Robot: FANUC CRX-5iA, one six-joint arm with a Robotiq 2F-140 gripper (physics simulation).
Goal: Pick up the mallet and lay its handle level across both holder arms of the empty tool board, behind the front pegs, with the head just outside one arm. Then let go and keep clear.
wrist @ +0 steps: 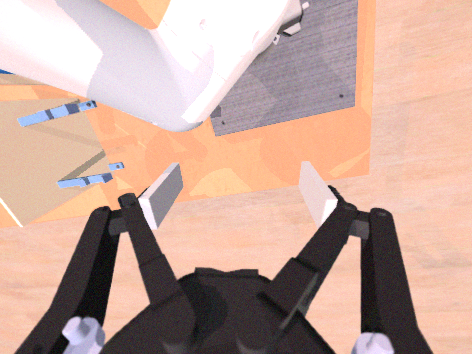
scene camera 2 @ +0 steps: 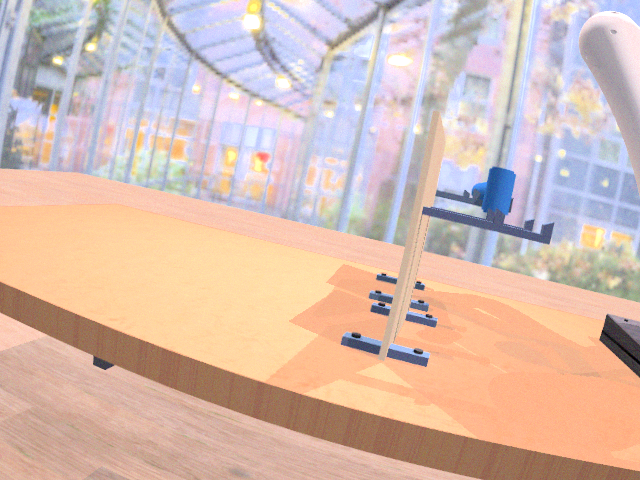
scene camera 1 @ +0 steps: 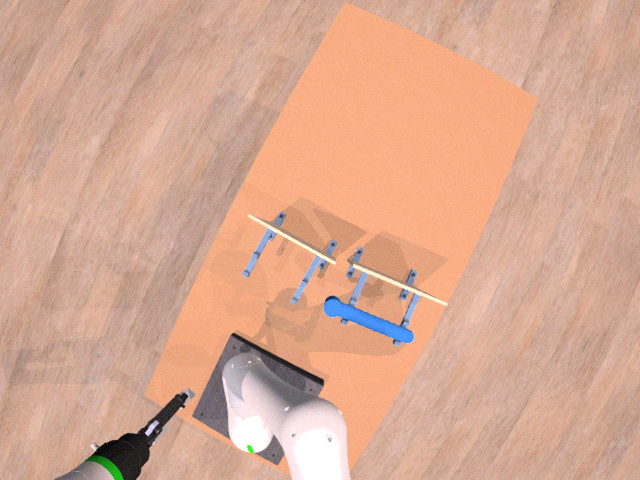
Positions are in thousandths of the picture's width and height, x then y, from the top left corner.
Labels:
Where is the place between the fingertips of the gripper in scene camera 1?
At 277, 851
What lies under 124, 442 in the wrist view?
A tool board.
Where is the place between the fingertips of the gripper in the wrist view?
507, 493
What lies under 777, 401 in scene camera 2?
A blue mallet.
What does the gripper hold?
Nothing.

